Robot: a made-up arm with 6 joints. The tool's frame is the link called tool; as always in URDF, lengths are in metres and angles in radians. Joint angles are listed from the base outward.
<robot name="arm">
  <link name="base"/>
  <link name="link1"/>
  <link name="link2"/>
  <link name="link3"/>
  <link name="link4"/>
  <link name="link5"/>
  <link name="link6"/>
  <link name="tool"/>
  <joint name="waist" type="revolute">
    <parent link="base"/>
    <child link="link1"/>
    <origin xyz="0 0 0.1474" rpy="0 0 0"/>
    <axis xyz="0 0 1"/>
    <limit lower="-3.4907" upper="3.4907"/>
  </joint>
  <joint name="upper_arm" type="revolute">
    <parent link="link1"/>
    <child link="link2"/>
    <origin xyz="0 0 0" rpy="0 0 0"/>
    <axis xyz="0 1 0"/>
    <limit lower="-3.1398" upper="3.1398"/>
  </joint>
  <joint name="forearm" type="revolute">
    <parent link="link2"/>
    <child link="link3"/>
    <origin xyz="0 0 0.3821" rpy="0 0 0"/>
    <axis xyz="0 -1 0"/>
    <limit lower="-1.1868" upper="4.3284"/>
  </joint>
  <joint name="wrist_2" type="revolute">
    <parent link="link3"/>
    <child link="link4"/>
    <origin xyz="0 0 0" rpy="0 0 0"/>
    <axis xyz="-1 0 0"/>
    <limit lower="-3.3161" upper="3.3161"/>
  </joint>
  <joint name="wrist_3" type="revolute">
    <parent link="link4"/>
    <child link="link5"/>
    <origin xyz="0.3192 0 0" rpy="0 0 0"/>
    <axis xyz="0 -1 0"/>
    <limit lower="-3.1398" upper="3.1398"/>
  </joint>
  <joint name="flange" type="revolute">
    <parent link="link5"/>
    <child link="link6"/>
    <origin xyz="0 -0.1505 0" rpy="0 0 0"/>
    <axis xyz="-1 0 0"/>
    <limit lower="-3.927" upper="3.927"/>
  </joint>
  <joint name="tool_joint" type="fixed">
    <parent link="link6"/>
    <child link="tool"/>
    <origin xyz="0 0 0" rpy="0 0 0"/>
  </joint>
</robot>
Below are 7 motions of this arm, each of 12 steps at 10 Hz.
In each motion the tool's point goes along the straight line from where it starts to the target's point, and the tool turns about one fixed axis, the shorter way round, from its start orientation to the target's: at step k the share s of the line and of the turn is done. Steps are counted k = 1, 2, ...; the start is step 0. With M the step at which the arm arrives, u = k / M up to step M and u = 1 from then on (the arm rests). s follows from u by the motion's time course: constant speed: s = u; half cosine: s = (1 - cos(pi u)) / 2; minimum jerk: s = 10 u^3 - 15 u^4 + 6 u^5.
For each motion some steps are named. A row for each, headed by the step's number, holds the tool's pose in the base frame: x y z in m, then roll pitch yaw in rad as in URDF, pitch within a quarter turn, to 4 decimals.
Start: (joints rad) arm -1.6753 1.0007 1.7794 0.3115 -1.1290 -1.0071
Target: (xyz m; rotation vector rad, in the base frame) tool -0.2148 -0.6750 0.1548 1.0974 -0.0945 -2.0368
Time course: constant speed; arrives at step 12
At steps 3, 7, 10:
3: -0.2010 -0.5428 0.4967 0.7315 0.4216 -1.9668
7: -0.2071 -0.6016 0.3447 0.6699 0.5605 -1.9689
10: -0.2117 -0.6456 0.2308 0.6194 0.6644 -1.9777

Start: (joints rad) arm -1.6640 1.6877 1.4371 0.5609 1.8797 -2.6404
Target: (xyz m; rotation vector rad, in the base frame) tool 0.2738 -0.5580 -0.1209 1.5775 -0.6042 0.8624
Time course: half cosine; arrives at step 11
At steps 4, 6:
4: -0.0564 -0.6540 0.0363 1.2301 -0.9986 0.0931
6: 0.0737 -0.6162 -0.0256 1.4000 -0.9700 0.1042

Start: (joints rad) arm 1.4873 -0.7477 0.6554 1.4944 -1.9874 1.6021
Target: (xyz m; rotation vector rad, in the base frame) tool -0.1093 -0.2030 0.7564 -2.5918 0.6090 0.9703
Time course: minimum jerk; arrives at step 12
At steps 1, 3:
1: -0.0186 -0.3534 0.7673 -1.7908 0.4253 -0.0823
3: -0.0276 -0.3386 0.7662 -1.8909 0.4668 -0.0893

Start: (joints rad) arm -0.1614 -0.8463 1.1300 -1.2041 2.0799 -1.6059
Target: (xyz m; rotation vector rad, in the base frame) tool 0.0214 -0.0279 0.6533 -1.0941 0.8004 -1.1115
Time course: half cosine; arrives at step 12
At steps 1, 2, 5, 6, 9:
1: -0.2827 -0.0081 0.7477 -1.0708 0.5968 -1.8387
2: -0.2672 -0.0091 0.7429 -1.0727 0.5637 -1.8098
5: -0.1733 -0.0152 0.7138 -1.1059 0.3642 -1.6420
6: -0.1333 -0.0178 0.7013 -1.1298 0.2813 -1.5719
9: -0.0239 -0.0250 0.6674 -1.2225 0.0650 -1.3749

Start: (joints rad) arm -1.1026 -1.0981 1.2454 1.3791 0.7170 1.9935
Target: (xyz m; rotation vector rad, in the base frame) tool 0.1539 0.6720 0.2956 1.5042 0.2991 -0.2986
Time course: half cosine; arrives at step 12
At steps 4, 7, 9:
4: -0.2071 0.6059 0.4090 0.6992 -0.4248 0.8052
7: -0.0245 0.6394 0.3516 1.2056 -0.0978 0.3025
9: 0.0834 0.6591 0.3177 1.4127 0.1819 0.0984

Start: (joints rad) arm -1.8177 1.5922 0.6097 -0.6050 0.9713 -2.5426
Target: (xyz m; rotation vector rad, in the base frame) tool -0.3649 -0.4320 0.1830 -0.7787 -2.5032 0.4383
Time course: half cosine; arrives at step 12
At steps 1, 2, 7, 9, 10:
1: -0.2414 -0.4427 -0.1677 2.8700 0.0775 -2.3309
2: -0.2477 -0.4422 -0.1499 2.8859 0.0336 -2.3961
7: -0.3183 -0.4360 0.0508 -3.0303 -0.3323 3.0703
9: -0.3465 -0.4336 0.1307 -2.8117 -0.3711 2.6973
10: -0.3565 -0.4327 0.1591 -2.7322 -0.3661 2.5635

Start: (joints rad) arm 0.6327 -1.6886 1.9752 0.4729 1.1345 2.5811
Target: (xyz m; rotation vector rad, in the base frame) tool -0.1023 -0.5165 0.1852 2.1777 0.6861 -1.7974
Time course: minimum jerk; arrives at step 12
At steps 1, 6, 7, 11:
1: -0.4207 -0.4760 -0.1146 -1.3227 1.1453 2.1138
6: -0.2623 -0.4962 0.0345 -1.8061 1.2898 1.7367
7: -0.2132 -0.5024 0.0808 -2.0402 1.3170 1.5352
11: -0.1039 -0.5163 0.1837 -2.6540 1.3235 0.9937

